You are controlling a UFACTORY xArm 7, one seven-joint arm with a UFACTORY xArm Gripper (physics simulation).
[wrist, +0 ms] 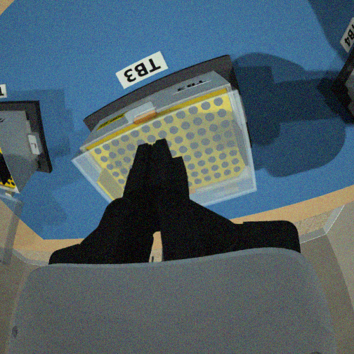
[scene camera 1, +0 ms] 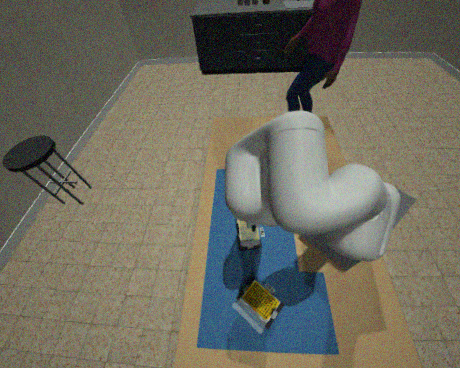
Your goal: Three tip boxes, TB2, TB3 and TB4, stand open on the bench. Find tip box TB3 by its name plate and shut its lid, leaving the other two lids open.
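Places are measured from the arm's base along level axes (x right, y ahead, z up), in millimetres.
Where they show: gripper, between the fingertips: (scene camera 1: 252, 225).
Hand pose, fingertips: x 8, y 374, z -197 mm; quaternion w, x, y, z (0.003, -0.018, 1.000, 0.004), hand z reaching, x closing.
Note:
Things, the pixels of their top centre, and the offset from my fingertips. Level surfaces: height alone.
- Tip box TB3, centre of its top: (scene camera 1: 251, 226) dx +2, dy +7, dz -6 mm
- TB4, centre of its top: (scene camera 1: 260, 299) dx -286, dy -34, dz -9 mm
- blue mat, height of its surface: dz -83 mm
- wooden bench, height of its surface: dz -86 mm
Tip box TB3 (scene camera 1: 249, 238) (wrist: 165, 145) stands on the blue mat with its name plate (wrist: 142, 69) on the latch side. Its clear lid (wrist: 225, 192) lies over the yellow tip rack; whether it sits fully flush is hard to tell. My gripper (wrist: 160, 160) is shut and empty, fingertips over this lid; contact cannot be made out. In the scene view the arm hides it. TB4 (scene camera 1: 260, 300) (wrist: 350, 95) has its lid (scene camera 1: 248, 316) open. A third box (wrist: 17, 145), its plate cut off, has its clear lid (wrist: 11, 225) open at the left edge of the wrist view.
The blue mat (scene camera 1: 220, 320) (wrist: 190, 25) lies on the wooden bench (scene camera 1: 187, 320). The white arm (scene camera 1: 300, 175) reaches over the bench's middle and covers part of the mat. A black stool (scene camera 1: 30, 152) stands at left. A person (scene camera 1: 330, 45) and a dark cabinet (scene camera 1: 240, 45) are beyond the bench.

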